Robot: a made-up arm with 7 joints. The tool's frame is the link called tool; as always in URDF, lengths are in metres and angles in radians. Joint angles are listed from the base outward.
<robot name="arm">
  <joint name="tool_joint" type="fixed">
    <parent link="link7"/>
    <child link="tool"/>
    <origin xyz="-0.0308 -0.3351 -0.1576" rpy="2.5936 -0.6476 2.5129"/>
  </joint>
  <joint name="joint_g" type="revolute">
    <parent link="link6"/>
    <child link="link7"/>
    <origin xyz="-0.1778 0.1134 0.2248" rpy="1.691 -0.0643 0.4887"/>
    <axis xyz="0 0 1"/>
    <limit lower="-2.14" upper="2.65"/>
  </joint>
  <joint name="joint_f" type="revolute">
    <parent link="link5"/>
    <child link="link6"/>
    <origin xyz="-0.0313 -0.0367 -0.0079" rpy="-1.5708 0 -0.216"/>
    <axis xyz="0 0 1"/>
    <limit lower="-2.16" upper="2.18"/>
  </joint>
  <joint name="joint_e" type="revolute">
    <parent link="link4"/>
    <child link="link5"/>
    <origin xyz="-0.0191 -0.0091 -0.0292" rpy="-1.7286 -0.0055 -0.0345"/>
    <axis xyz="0 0 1"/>
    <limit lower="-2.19" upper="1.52"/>
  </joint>
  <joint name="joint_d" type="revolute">
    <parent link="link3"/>
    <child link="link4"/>
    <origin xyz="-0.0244 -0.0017 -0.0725" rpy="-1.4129 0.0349 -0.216"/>
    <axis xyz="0 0 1"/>
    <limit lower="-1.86" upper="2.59"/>
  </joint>
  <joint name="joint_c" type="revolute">
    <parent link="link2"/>
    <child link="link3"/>
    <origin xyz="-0.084 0.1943 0.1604" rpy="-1.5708 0 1.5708"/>
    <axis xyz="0 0 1"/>
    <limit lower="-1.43" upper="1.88"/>
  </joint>
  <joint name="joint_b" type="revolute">
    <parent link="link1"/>
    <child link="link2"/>
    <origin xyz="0.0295 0.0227 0.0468" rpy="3.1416 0 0"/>
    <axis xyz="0 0 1"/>
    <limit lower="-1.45" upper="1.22"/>
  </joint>
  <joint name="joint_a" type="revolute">
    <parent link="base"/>
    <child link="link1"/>
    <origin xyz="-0.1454 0.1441 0.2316" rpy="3.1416 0 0"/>
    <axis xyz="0 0 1"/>
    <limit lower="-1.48" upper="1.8"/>
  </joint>
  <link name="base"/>
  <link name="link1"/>
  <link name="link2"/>
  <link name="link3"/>
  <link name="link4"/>
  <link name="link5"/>
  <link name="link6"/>
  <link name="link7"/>
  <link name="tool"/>
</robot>
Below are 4 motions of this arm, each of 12 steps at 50 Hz.
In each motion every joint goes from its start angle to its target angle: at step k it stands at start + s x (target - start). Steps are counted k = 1, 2, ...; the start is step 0. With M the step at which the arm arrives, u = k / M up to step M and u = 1 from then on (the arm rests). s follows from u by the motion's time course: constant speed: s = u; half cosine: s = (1 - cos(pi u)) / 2; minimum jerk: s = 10 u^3 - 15 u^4 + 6 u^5.
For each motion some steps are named. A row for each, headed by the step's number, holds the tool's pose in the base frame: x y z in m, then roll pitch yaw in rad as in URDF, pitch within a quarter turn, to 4 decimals.
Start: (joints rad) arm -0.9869 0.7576 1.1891 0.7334 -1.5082 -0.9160 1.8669
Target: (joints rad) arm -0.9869 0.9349 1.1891 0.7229 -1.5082 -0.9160 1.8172
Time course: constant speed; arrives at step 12
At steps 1, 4, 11, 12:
1: -0.1495 0.0982 -0.0595 2.9591 -1.3537 -1.7685
4: -0.1444 0.0936 -0.0569 2.9953 -1.3521 -1.7673
11: -0.1314 0.0840 -0.0509 3.0773 -1.3470 -1.7621
12: -0.1294 0.0828 -0.0500 3.0887 -1.3462 -1.7610

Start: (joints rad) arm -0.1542 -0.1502 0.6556 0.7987 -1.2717 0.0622 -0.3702
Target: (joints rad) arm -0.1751 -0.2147 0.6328 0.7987 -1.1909 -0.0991 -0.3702
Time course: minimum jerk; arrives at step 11
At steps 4, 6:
4: -0.3778 0.5692 0.7178 -1.8420 -0.1740 -0.1280
6: -0.3928 0.5702 0.7029 -1.8479 -0.2255 -0.1168

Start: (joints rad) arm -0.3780 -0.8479 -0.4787 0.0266 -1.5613 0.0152 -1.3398
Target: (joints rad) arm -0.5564 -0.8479 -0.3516 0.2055 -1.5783 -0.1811 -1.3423
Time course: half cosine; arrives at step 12
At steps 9, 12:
9: -0.2275 0.2946 0.9310 -1.7569 0.2916 0.5117
12: -0.2320 0.3158 0.9313 -1.7883 0.3055 0.4985

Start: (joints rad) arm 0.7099 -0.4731 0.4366 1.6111 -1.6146 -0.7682 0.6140
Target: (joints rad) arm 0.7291 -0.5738 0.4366 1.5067 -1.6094 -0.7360 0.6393
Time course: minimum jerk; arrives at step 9
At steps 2, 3, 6, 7, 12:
2: 0.2417 0.4288 0.1536 -2.3074 -1.2901 -1.2302
3: 0.2444 0.4257 0.1547 -2.2852 -1.2909 -1.2534
6: 0.2556 0.4121 0.1595 -2.1860 -1.2931 -1.3572
7: 0.2582 0.4089 0.1606 -2.1626 -1.2933 -1.3816
12: 0.2596 0.4071 0.1612 -2.1492 -1.2934 -1.3957

